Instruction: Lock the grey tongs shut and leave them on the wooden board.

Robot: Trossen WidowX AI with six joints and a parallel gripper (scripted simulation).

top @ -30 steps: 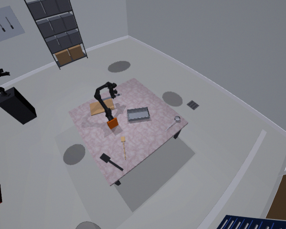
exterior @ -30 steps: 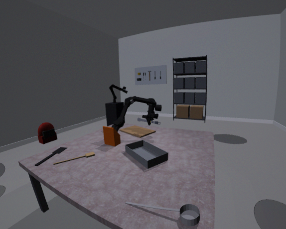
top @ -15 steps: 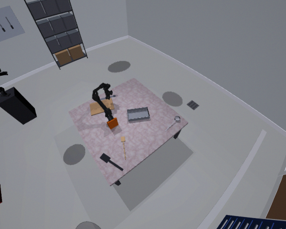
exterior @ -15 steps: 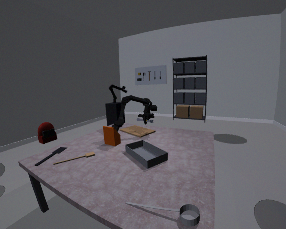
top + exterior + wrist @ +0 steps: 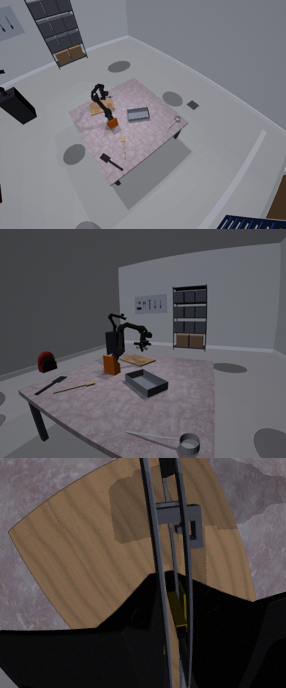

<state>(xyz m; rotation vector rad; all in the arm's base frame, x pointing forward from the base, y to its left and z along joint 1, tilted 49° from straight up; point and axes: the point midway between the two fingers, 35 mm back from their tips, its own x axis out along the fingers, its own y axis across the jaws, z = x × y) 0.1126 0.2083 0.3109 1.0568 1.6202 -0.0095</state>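
Right now the wooden board is 110 mm below my gripper tip, 80 mm behind it and 20 mm to the left of it. From my gripper tip the other things lie so: grey roasting tin 470 mm to the right, 250 mm ahead, 90 mm below; then black spatula 790 mm to the right, 420 mm behind, 110 mm below.
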